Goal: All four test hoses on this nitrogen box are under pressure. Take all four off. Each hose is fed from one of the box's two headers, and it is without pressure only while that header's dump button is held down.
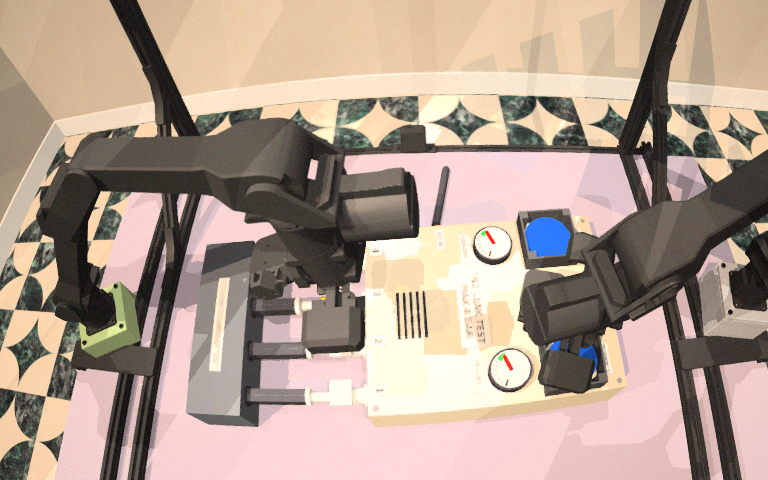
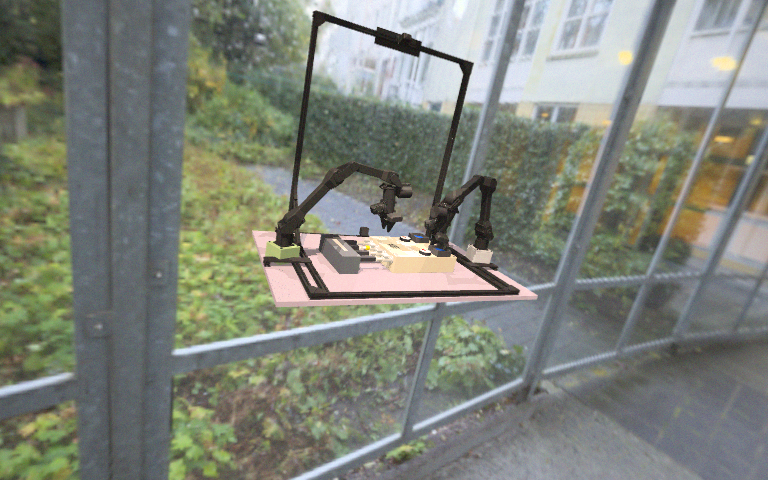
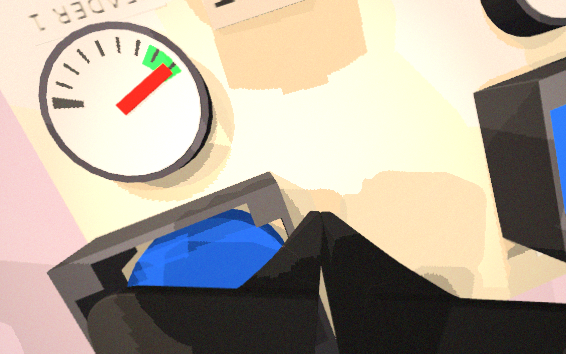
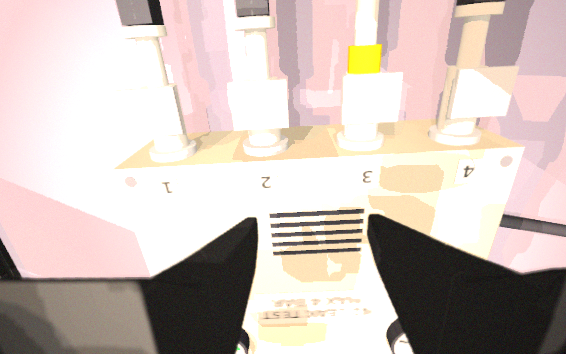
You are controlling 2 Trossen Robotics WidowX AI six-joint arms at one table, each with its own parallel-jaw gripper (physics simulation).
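Pixels of known places: left gripper, fingertip midpoint: [image 2: 431, 245] [image 3: 319, 221]; right gripper, fingertip midpoint: [image 1: 355, 299] [image 2: 385, 230] [image 4: 312, 225]; left arm's base, link origin: [image 1: 747, 291] [image 2: 480, 248]; right arm's base, link origin: [image 1: 100, 314] [image 2: 283, 244].
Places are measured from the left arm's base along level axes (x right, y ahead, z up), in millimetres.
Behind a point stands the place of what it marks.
Note:
The cream nitrogen box [image 1: 441, 390] @(x -197, y 472, z -13 mm) [image 2: 421, 264] @(x -213, y 415, z -51 mm) has hose couplings 1 [image 4: 145, 107] @(x -225, y 603, z -16 mm), 2 [image 4: 259, 102] @(x -155, y 619, z -16 mm), 3 [image 4: 372, 97] @(x -86, y 635, z -16 mm) and 4 [image 4: 484, 92] @(x -18, y 651, z -16 mm) along one side. Each sits at its port. Hose 3 shows a yellow band [image 4: 364, 59] @(x -94, y 655, z -28 mm), and its collar stands farther out than those of hoses 1 and 2. Header 1's gauge [image 1: 510, 369] @(x -161, y 388, z 2 mm) [image 3: 100, 135] @(x -171, y 378, z 1 mm) and the other gauge [image 1: 492, 245] @(x 20, y 434, z 1 mm) read in the green. My left gripper [image 1: 566, 370] [image 3: 318, 221] @(x -94, y 336, z 11 mm) is shut and empty over the corner of header 1's blue button [image 3: 200, 255] @(x -143, y 326, z 3 mm); contact is unclear. My right gripper [image 1: 333, 328] [image 4: 312, 225] @(x -122, y 591, z 66 mm) is open and empty above the couplings.
A grey block [image 1: 198, 339] @(x -197, y 827, z -14 mm) [image 2: 339, 257] @(x -281, y 816, z -31 mm) stands left of the box and carries the dark hoses. The other blue button [image 1: 547, 236] @(x 47, y 352, z 2 mm) sits in a raised dark housing at the box's back right. A black rod [image 1: 441, 195] @(x 157, y 528, z -79 mm) lies behind the box. Black frame rails surround the work area.

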